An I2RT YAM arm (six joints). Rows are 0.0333 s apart.
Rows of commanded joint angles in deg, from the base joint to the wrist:
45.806 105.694 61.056 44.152 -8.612 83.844
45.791 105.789 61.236 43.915 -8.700 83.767
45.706 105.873 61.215 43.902 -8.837 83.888
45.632 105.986 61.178 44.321 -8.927 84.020
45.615 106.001 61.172 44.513 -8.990 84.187
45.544 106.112 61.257 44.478 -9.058 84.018
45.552 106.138 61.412 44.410 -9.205 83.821
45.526 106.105 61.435 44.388 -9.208 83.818
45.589 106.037 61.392 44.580 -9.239 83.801
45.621 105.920 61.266 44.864 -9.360 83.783
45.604 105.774 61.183 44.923 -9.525 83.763
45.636 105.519 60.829 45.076 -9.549 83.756
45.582 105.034 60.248 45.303 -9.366 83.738
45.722 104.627 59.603 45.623 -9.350 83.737
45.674 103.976 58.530 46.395 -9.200 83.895
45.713 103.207 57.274 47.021 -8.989 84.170
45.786 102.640 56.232 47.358 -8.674 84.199
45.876 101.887 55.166 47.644 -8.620 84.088
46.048 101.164 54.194 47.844 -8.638 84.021
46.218 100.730 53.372 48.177 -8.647 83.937
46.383 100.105 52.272 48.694 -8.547 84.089
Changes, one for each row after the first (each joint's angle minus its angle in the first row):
-0.015 0.095 0.180 -0.237 -0.088 -0.077
-0.100 0.179 0.159 -0.250 -0.225 0.044
-0.174 0.292 0.122 0.169 -0.315 0.176
-0.191 0.307 0.116 0.361 -0.378 0.343
-0.262 0.418 0.201 0.326 -0.446 0.174
-0.254 0.444 0.356 0.258 -0.593 -0.023
-0.280 0.411 0.379 0.236 -0.596 -0.026
-0.217 0.343 0.336 0.428 -0.627 -0.043
-0.185 0.226 0.210 0.712 -0.748 -0.061
-0.202 0.080 0.127 0.771 -0.913 -0.081
-0.170 -0.175 -0.227 0.924 -0.937 -0.088
-0.224 -0.660 -0.808 1.151 -0.754 -0.106
-0.084 -1.067 -1.453 1.471 -0.738 -0.107
-0.132 -1.718 -2.526 2.243 -0.588 0.051
-0.093 -2.487 -3.782 2.869 -0.377 0.326
-0.020 -3.054 -4.824 3.206 -0.062 0.355
0.070 -3.807 -5.890 3.492 -0.008 0.244
0.242 -4.530 -6.862 3.692 -0.026 0.177
0.412 -4.964 -7.684 4.025 -0.035 0.093
0.577 -5.589 -8.784 4.542 0.065 0.245

